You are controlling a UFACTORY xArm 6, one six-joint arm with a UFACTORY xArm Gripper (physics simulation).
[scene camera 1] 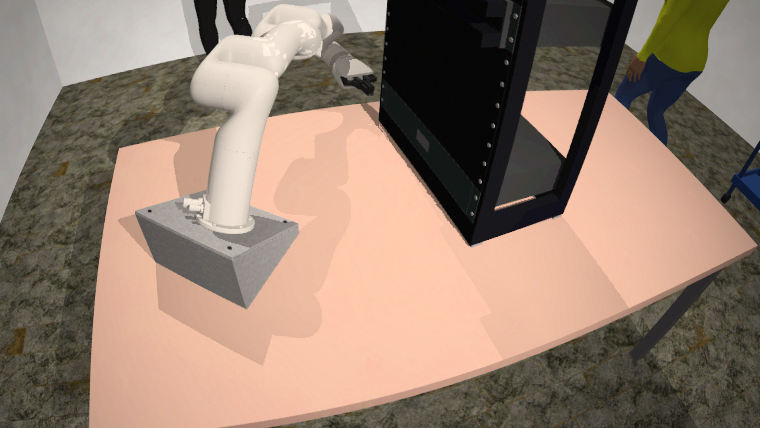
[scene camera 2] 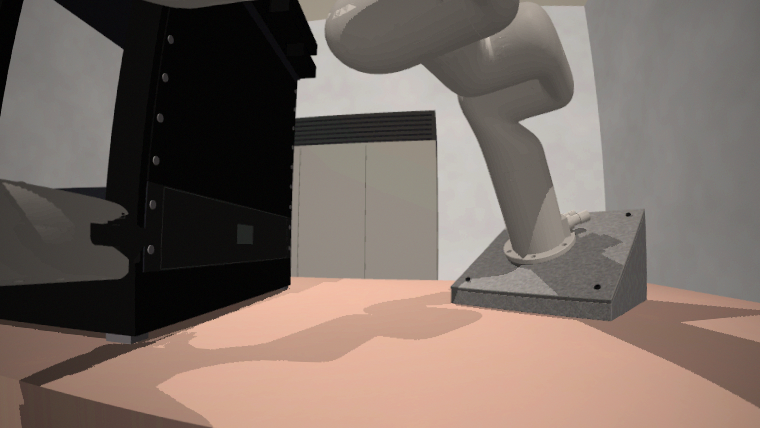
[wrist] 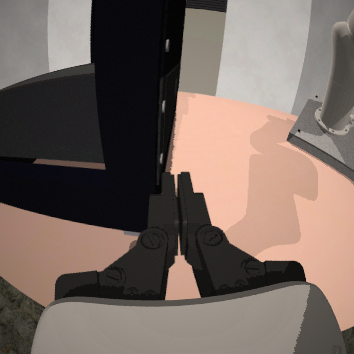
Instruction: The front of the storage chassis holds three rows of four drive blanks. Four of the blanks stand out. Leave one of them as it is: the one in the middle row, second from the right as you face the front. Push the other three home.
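Places are measured from the arm's base along level axes (x ahead, y left, z up), in metres.
Pixels of known places: gripper, between the fingertips: [scene camera 1: 371, 91] [scene camera 2: 132, 244] [wrist: 174, 190]; arm's base, origin of its link: [scene camera 1: 224, 221] [scene camera 2: 539, 245] [wrist: 331, 121].
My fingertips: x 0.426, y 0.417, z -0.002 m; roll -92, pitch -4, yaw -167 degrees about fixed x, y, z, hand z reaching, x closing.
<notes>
Ahead of a thing's pixels: the offset from my fingertips to its top centre. Level surfaces: height alone.
The storage chassis and its rows of blanks cannot be made out against the black rack [scene camera 1: 505, 138] [scene camera 2: 124, 159] [wrist: 127, 125]. Dark blocks @[dy -0.436, dx +0.075, dz +0.402 m] [scene camera 1: 488, 32] [scene camera 2: 305, 66] jut from the upper front of the rack; I cannot tell which blanks they are. My gripper [scene camera 1: 371, 85] [scene camera 2: 142, 240] [wrist: 174, 190] is shut and empty. It is low, off the side end of the rack's front in scene camera 1's far left, near the corner post. In the wrist view the fingertips point along the rack front, with the post close on the left. Contact cannot be told.
A low panel @[dy -0.273, dx +0.052, dz +0.061 m] [scene camera 1: 452, 172] [scene camera 2: 202, 228] with a small label spans the rack's bottom. The rack stands on the table @[dz -0.095 m] [scene camera 1: 372, 319] [scene camera 2: 478, 382] [wrist: 220, 175]. The arm's grey wedge base [scene camera 1: 196, 265] [scene camera 2: 628, 265] faces it. A person [scene camera 1: 686, 37] and a blue cart [scene camera 1: 749, 186] are beyond the table.
</notes>
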